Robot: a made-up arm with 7 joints.
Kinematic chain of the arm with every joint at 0, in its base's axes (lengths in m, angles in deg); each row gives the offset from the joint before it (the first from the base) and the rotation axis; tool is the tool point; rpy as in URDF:
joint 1: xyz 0 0 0.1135 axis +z
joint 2: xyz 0 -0.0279 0.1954 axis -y
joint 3: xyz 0 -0.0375 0.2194 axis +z
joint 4: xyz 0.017 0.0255 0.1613 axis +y
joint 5: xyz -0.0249 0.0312 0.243 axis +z
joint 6: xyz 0 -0.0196 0.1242 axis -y
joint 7: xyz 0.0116 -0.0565 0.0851 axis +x
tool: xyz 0 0 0 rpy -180 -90 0
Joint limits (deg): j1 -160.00..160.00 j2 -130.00..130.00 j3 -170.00..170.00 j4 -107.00..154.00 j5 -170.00..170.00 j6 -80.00..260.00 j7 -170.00..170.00
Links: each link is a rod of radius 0.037 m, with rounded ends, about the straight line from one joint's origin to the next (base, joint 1, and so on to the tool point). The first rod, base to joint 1, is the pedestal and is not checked.
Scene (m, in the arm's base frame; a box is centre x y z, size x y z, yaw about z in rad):
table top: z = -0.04
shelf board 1: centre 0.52 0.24 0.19 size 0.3 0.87 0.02 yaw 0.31
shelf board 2: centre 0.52 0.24 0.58 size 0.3 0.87 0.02 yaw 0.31
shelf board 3: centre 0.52 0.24 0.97 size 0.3 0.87 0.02 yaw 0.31
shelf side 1: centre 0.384 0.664 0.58 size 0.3 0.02 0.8 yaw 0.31
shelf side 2: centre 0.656 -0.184 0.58 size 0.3 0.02 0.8 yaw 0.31
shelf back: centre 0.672 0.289 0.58 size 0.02 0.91 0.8 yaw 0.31
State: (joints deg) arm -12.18 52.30 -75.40 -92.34 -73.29 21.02 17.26
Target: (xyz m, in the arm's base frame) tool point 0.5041 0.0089 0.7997
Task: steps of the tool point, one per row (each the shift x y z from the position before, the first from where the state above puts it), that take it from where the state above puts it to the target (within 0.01 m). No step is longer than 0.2 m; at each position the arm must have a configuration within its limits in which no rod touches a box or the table.
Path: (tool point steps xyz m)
1: 0.0519 0.0153 0.1273
2: 0.0923 -0.0163 0.1190
3: 0.1229 -0.0519 0.0944
4: 0.1386 -0.0874 0.0571
5: 0.1368 -0.1177 0.0125
6: 0.1188 -0.1389 -0.0333

